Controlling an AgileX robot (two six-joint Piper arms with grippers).
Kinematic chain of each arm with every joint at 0, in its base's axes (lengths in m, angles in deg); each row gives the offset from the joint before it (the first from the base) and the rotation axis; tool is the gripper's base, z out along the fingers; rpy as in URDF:
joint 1: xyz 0 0 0.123 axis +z
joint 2: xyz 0 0 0 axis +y
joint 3: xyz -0.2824 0 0.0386 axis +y
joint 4: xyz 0.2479 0 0.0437 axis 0.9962 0 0.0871
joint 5: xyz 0 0 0 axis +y
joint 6: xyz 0.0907 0 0.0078 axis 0.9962 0 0.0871
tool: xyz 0 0 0 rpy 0 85 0
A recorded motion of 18 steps. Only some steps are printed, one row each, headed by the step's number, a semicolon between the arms.
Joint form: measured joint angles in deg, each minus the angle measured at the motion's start. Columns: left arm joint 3, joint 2, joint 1, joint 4, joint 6, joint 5; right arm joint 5, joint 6, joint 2, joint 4, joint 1, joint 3.
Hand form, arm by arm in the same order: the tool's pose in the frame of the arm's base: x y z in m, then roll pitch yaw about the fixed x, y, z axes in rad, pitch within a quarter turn. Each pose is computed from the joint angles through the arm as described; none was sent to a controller.
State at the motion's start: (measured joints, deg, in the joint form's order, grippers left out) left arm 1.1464 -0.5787 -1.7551 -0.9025 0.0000 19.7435; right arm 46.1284 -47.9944 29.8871 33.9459 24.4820 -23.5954
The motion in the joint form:
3: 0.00 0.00 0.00 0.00 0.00 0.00; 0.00 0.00 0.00 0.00 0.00 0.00
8: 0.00 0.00 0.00 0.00 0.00 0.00; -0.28 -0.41 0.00 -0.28 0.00 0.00
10: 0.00 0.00 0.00 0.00 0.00 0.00; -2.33 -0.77 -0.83 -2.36 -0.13 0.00
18: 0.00 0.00 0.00 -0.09 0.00 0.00; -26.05 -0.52 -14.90 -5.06 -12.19 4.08
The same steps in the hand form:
3: 0.0533 -0.0021 0.1758 -3.0822 1.3031 -3.1161; 0.0643 0.0696 0.2575 -3.0742 0.9086 -2.0940
8: 0.0533 -0.0021 0.1758 -3.0822 1.3031 -3.1161; 0.0648 0.0693 0.2576 -3.0547 0.9084 -2.0768
10: 0.0533 -0.0021 0.1758 -3.0822 1.3031 -3.1161; 0.0665 0.0664 0.2595 -2.9542 0.9198 -2.0144
18: 0.0533 -0.0022 0.1758 -3.0763 1.3030 -3.1106; 0.0649 0.0296 0.2835 -1.9696 1.1993 -1.5621

